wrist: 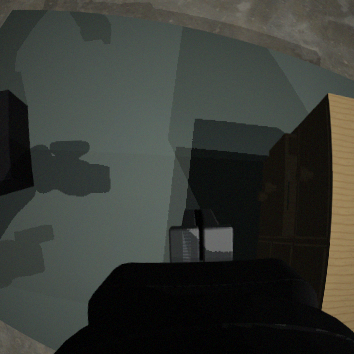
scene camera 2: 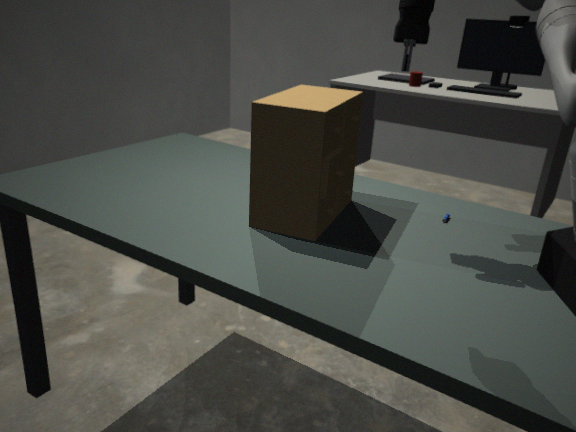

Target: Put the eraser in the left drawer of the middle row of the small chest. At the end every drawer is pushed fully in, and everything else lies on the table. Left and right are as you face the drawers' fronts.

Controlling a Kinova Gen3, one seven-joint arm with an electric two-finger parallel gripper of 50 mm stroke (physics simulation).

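Places are measured from the arm's base along level axes (x ahead, y left, z up), in centimetres.
Where they show: gripper, between the fingertips: (wrist: 197, 226) (scene camera 2: 404, 71).
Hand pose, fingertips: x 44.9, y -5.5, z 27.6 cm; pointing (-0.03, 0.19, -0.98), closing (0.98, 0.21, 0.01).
Each offset is from my fingertips to the top centre of the thing. Level surfaces: height alone.
The small chest @(dx +21.9, dy +1.4, dz -8.1 cm) (scene camera 2: 285, 170) (wrist: 344, 200) stands upright on the table. Its light wooden top and plain side show in the scene view. Its drawer fronts are dark and seen at a steep slant in both views, and no drawer visibly stands out. A small blue object @(dx -12.5, dy -15.6, dz -38.1 cm) (scene camera 2: 446, 218) lies on the table in front of the drawer side; it is too small to tell whether it is the eraser. It does not show in the wrist view. My gripper (scene camera 2: 407, 68) (wrist: 197, 226) is shut and empty, high above the table, off the chest's drawer side and apart from it.
The table @(dz -39.1 cm) (scene camera 2: 150, 185) (wrist: 125, 100) carries dark shadows of the chest and arm. The black arm base (scene camera 2: 562, 260) (wrist: 12, 145) stands opposite the drawer fronts. A background desk (scene camera 2: 350, 80) holds a red mug (scene camera 2: 415, 79) and a monitor (scene camera 2: 500, 47).
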